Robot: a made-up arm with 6 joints. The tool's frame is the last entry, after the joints.
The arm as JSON. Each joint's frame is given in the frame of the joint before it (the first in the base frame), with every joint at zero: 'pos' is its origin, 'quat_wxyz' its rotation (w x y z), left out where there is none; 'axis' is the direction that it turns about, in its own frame. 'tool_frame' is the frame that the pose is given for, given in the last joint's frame.
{
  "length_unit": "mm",
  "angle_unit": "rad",
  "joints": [
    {
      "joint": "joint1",
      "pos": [
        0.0,
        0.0,
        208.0
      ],
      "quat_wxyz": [
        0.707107,
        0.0,
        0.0,
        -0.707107
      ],
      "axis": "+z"
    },
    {
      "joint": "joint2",
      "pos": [
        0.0,
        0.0,
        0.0
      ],
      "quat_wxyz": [
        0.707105,
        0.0,
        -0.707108,
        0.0
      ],
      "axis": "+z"
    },
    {
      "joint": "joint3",
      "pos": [
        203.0,
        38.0,
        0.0
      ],
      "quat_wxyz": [
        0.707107,
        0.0,
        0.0,
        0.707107
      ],
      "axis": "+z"
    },
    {
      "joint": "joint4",
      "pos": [
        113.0,
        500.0,
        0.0
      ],
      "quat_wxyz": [
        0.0,
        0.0,
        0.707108,
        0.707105
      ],
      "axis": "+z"
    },
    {
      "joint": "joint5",
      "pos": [
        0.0,
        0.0,
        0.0
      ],
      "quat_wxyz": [
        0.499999,
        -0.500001,
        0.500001,
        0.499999
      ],
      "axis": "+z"
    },
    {
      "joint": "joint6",
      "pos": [
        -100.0,
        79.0,
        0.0
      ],
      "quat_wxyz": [
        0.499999,
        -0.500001,
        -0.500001,
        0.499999
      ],
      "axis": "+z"
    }
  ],
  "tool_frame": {
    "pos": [
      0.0,
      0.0,
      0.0
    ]
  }
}
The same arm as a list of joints. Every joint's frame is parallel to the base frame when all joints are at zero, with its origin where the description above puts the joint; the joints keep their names.
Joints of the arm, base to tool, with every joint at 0 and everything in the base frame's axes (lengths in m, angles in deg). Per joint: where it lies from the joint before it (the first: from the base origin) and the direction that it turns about. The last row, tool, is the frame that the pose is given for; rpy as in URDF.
joint1: origin 0 0 0.208 axis 0 0 1
joint2: origin 0 0 0 axis 0 1 0
joint3: origin 0.038 0 0.203 axis 0 1 0
joint4: origin 0.113 0 -0.5 axis 0 0 -1
joint5: origin 0 0 0 axis 0 1 0
joint6: origin 0.079 0 -0.1 axis 0 0 -1
tool: origin 0 0 0 rpy 180 0 0

